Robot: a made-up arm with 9 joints. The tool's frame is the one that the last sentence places. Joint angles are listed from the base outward.
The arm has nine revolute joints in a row. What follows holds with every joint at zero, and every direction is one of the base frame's. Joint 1 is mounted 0.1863 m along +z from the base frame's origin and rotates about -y. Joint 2 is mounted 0.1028 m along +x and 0.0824 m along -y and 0.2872 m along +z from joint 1 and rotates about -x. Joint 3 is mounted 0.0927 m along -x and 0.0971 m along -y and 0.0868 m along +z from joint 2 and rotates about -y. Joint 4 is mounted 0.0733 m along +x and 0.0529 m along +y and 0.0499 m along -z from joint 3 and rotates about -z. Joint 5 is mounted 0.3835 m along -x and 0.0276 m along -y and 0.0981 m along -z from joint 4 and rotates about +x. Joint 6 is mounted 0.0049 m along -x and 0.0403 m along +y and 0.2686 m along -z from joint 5 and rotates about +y. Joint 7 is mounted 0.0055 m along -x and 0.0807 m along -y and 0.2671 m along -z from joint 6 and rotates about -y. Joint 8 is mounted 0.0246 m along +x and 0.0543 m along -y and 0.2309 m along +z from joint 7 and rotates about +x. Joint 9 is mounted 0.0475 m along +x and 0.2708 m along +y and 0.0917 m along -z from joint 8 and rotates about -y. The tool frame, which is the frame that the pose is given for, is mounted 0.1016 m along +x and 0.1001 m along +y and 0.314 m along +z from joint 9; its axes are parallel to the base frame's.
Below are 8 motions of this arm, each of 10 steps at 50 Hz.
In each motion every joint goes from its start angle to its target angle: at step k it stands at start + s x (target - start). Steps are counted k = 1, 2, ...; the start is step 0. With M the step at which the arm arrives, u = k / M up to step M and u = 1 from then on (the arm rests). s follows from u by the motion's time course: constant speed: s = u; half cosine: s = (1 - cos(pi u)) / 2; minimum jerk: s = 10 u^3 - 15 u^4 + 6 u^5.
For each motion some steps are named. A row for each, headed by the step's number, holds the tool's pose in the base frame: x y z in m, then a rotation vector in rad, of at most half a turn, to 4 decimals.
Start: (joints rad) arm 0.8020 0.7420 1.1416 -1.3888 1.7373 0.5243 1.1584 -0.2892 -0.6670
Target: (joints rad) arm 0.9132 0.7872 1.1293 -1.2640 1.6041 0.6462 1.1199 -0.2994 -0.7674
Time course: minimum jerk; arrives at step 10
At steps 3, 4, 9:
3: -0.5620 -0.2976 0.5048 -0.7258 -0.0225 0.9399
4: -0.5562 -0.2944 0.4800 -0.7653 -0.0278 0.9237
9: -0.5189 -0.2812 0.3760 -0.9318 -0.0522 0.8305

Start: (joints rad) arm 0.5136 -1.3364 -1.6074 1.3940 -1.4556 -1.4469 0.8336 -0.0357 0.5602
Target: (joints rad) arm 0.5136 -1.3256 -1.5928 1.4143 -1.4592 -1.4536 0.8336 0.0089 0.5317
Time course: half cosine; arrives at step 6
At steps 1, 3, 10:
1: -0.7726 -0.6900 0.6046 0.5372 -1.3872 1.5486
3: -0.7791 -0.6834 0.6182 0.5305 -1.3578 1.5517
10: -0.7864 -0.6754 0.6339 0.5228 -1.3239 1.5549

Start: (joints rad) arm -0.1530 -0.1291 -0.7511 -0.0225 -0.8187 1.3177 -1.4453 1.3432 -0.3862
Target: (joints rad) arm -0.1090 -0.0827 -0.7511 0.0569 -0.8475 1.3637 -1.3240 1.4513 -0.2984
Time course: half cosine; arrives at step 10
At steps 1, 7, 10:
1: -0.8803 -1.0153 0.4507 0.5313 -1.5721 2.3793
7: -0.8352 -1.0129 0.5013 0.5260 -1.4672 2.5690
10: -0.8234 -1.0102 0.5165 0.5257 -1.4332 2.6184

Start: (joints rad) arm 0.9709 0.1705 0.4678 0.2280 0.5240 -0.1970 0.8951 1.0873 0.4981
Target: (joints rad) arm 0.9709 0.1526 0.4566 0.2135 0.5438 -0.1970 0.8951 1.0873 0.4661
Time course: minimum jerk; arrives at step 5
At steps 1, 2, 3, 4, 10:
1: -0.0093 -0.0591 -0.4854 -1.2224 2.4927 -1.0981
2: -0.0143 -0.0594 -0.4853 -1.2328 2.4927 -1.1026
3: -0.0214 -0.0599 -0.4851 -1.2474 2.4924 -1.1090
4: -0.0264 -0.0603 -0.4849 -1.2578 2.4920 -1.1136
10: -0.0275 -0.0604 -0.4848 -1.2602 2.4919 -1.1147

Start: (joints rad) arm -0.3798 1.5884 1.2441 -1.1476 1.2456 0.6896 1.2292 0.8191 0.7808
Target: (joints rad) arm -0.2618 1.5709 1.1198 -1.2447 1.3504 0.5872 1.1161 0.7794 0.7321
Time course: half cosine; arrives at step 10
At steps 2, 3, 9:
2: 0.4844 -0.2627 1.3198 0.6509 0.5715 0.8753
3: 0.4685 -0.2547 1.3252 0.6347 0.5683 0.8581
9: 0.3617 -0.2002 1.3517 0.5334 0.5450 0.7321

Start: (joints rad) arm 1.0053 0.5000 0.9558 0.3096 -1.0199 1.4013 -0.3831 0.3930 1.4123
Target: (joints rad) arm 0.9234 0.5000 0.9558 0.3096 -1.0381 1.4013 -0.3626 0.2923 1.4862
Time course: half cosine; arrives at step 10
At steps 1, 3, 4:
1: 0.0946 -0.2521 0.4731 -0.3371 -1.6398 -1.5436
3: 0.1055 -0.2472 0.4636 -0.3780 -1.6323 -1.5294
4: 0.1136 -0.2436 0.4560 -0.4092 -1.6264 -1.5179

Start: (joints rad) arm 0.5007 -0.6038 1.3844 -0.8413 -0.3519 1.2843 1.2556 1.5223 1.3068
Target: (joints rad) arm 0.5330 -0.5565 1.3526 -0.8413 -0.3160 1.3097 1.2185 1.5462 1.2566
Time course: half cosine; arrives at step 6
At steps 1, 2, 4, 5, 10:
1: -0.0290 -0.5166 -0.2390 1.6387 -2.4473 0.8222
2: -0.0372 -0.5261 -0.2283 1.6377 -2.4210 0.8264
4: -0.0593 -0.5511 -0.1980 1.6330 -2.3498 0.8371
5: -0.0672 -0.5599 -0.1866 1.6306 -2.3240 0.8408
10: -0.0701 -0.5631 -0.1823 1.6296 -2.3145 0.8421

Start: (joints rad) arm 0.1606 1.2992 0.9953 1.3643 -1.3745 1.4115 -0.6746 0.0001 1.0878
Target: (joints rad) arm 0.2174 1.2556 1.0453 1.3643 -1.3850 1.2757 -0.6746 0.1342 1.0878
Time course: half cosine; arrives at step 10
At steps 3, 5, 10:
3: 0.2495 -0.4491 0.2851 -0.4348 -0.3625 -1.9022
5: 0.2471 -0.4428 0.3027 -0.4265 -0.4225 -1.9182
10: 0.2410 -0.4299 0.3330 -0.4083 -0.5270 -1.9436

